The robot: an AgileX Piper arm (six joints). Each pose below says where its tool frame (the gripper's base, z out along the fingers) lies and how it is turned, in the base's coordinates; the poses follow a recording.
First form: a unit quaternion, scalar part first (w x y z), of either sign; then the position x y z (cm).
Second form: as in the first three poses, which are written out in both.
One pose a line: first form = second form
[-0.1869, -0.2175, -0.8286, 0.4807, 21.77, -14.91, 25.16] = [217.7, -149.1, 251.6, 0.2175, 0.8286, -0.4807, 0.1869]
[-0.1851, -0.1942, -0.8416, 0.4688, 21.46, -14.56, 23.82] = [214.6, -145.6, 238.2, 0.1942, 0.8416, -0.4688, 0.1851]
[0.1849, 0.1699, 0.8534, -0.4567, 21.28, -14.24, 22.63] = [212.8, -142.4, 226.3, 0.1699, 0.8534, -0.4567, 0.1849]
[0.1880, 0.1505, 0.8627, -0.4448, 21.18, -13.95, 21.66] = [211.8, -139.5, 216.6, 0.1505, 0.8627, -0.4448, 0.1880]
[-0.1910, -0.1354, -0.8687, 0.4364, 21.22, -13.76, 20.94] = [212.2, -137.6, 209.4, 0.1354, 0.8687, -0.4364, 0.1910]
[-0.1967, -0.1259, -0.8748, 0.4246, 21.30, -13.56, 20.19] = [213.0, -135.6, 201.9, 0.1259, 0.8748, -0.4246, 0.1967]
